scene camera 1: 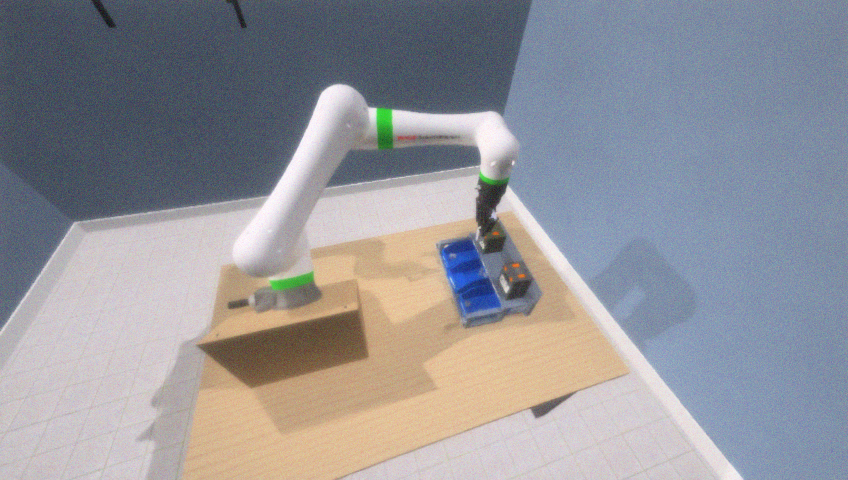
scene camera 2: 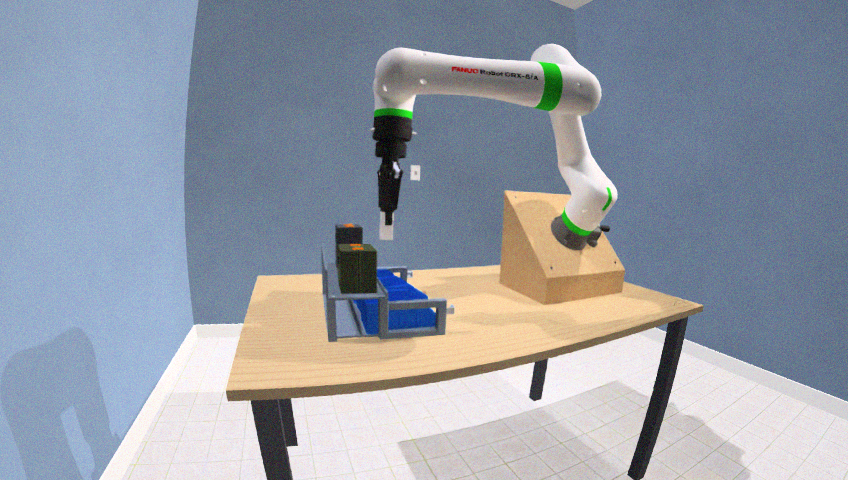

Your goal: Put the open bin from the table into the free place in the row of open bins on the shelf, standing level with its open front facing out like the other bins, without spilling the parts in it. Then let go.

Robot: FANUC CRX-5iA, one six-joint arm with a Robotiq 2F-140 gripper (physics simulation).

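Frame: origin at the arm's base, x ahead, y left, z up, level; metres.
Seen in the pictures: gripper, fingertip midpoint: (scene camera 1: pixel 479 240) (scene camera 2: pixel 385 239); arm's base, link origin: (scene camera 1: pixel 297 301) (scene camera 2: pixel 568 234).
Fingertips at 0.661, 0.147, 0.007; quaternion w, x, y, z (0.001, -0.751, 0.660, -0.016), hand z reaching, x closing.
Offsets run from my fingertips to a thing's middle, as dx, dy, dz. "*": to the spot under its first point. Level surfaces: height alone.
Three blue open bins stand side by side in the lower level of the grey shelf (scene camera 1: pixel 495 265) (scene camera 2: pixel 382 319): the far bin @[* -0.028, +0.107, -0.195] (scene camera 1: pixel 458 252), the middle bin @[* -0.024, -0.027, -0.191] (scene camera 1: pixel 468 275) and the near bin @[* -0.005, -0.144, -0.198] (scene camera 1: pixel 481 299). In scene camera 2 they show as one blue row @[* -0.046, +0.014, -0.143] (scene camera 2: pixel 404 296). No bin stands loose on the table @[dz -0.207] (scene camera 1: pixel 414 388) (scene camera 2: pixel 474 340). I cannot see the parts inside the bins. My gripper (scene camera 1: pixel 486 230) (scene camera 2: pixel 386 230) is shut and empty. It points straight down and hangs well above the far end of the shelf, clear of the bins.
Two dark boxes with orange marks stand on the shelf's top board, one at the far end (scene camera 1: pixel 493 239) (scene camera 2: pixel 349 233) and one nearer (scene camera 1: pixel 514 280) (scene camera 2: pixel 356 268). The arm is mounted on a wooden wedge (scene camera 1: pixel 283 343) (scene camera 2: pixel 534 250). A wall runs close behind the shelf.
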